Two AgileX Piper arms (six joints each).
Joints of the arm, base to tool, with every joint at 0 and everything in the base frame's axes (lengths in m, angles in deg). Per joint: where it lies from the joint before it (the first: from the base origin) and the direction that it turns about. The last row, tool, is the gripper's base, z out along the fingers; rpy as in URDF.
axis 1: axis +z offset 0 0 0.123
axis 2: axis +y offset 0 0 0
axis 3: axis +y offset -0.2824 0 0.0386
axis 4: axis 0.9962 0 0.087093 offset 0.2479 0 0.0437
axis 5: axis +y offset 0 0 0
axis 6: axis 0.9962 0 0.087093 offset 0.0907 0 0.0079
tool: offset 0 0 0 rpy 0 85.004 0
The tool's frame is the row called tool.
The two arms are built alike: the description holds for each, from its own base.
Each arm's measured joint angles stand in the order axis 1, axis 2, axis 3, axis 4, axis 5, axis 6.
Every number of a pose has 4 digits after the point.
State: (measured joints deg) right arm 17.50 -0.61 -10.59 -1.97 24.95 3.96; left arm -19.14 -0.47 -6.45 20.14 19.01 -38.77
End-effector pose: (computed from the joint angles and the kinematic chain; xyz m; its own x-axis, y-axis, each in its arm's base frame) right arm 0.0403 0.0113 0.2357 -0.1557 -0.0093 -0.9878 -0.2813 0.9590 0.0353; left arm 0.0488 -0.0061 0.2230 -0.1672 -0.2956 -0.9406 0.1744 0.9301 -0.3233
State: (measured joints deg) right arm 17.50 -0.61 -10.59 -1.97 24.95 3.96; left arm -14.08 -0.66 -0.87 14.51 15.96 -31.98
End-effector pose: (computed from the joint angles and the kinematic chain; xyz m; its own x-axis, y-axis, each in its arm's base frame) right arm 0.0403 0.0113 0.2357 -0.1557 -0.0093 -0.9878 -0.2813 0.9590 0.0353; left arm 0.0535 -0.0069 0.1945 -0.1981 -0.2683 -0.9428 0.1214 0.9477 -0.2952
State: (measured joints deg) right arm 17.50 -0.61 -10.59 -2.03 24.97 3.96; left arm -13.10 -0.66 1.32 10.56 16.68 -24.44
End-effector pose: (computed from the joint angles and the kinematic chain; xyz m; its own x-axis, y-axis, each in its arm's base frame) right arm 0.0403 0.0113 0.2357 -0.1558 -0.0103 -0.9877 -0.2810 0.9591 0.0343; left arm 0.0541 -0.0077 0.1801 -0.2410 -0.1974 -0.9502 0.1204 0.9654 -0.2311
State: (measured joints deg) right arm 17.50 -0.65 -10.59 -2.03 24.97 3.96; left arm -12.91 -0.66 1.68 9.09 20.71 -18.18
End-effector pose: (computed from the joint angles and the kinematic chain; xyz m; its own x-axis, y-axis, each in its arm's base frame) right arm 0.0403 0.0113 0.2357 -0.1551 -0.0101 -0.9878 -0.2810 0.9591 0.0343; left arm 0.0528 -0.0069 0.1718 -0.3015 -0.1029 -0.9479 0.1219 0.9818 -0.1454
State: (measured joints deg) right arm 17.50 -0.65 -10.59 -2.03 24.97 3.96; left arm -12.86 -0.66 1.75 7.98 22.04 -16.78
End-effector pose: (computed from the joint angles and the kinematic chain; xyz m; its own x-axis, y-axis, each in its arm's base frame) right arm 0.0403 0.0113 0.2357 -0.1551 -0.0101 -0.9878 -0.2810 0.9591 0.0343; left arm 0.0521 -0.0070 0.1693 -0.3246 -0.0928 -0.9413 0.1227 0.9826 -0.1392
